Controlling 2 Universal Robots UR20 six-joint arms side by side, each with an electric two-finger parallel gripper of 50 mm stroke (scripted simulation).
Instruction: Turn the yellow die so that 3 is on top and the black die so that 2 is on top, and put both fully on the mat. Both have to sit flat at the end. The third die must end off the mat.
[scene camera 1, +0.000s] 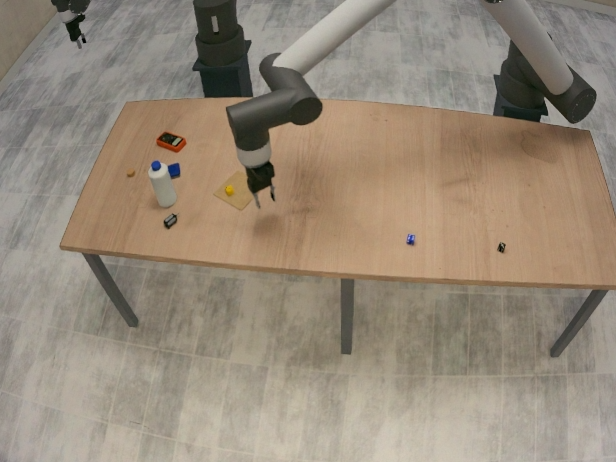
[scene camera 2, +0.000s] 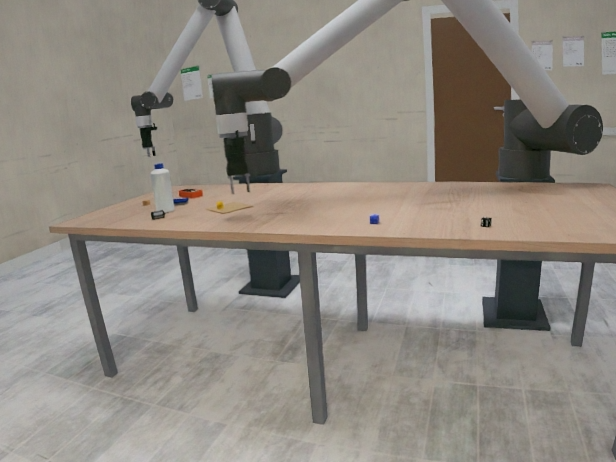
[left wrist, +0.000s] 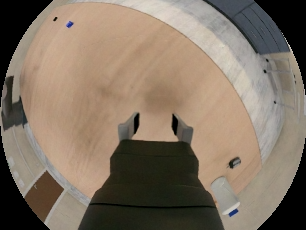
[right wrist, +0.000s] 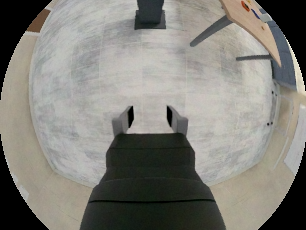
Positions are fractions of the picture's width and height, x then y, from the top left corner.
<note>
In view: the left gripper (left wrist: 0.51, 0.52), the right gripper (right wrist: 0.49, 0.49), a tan mat (scene camera 1: 0.39, 0.43) and a white bottle (scene camera 1: 0.26, 0.38).
The white bottle is seen too in scene camera 2 (scene camera 2: 0.26, 0.38).
</note>
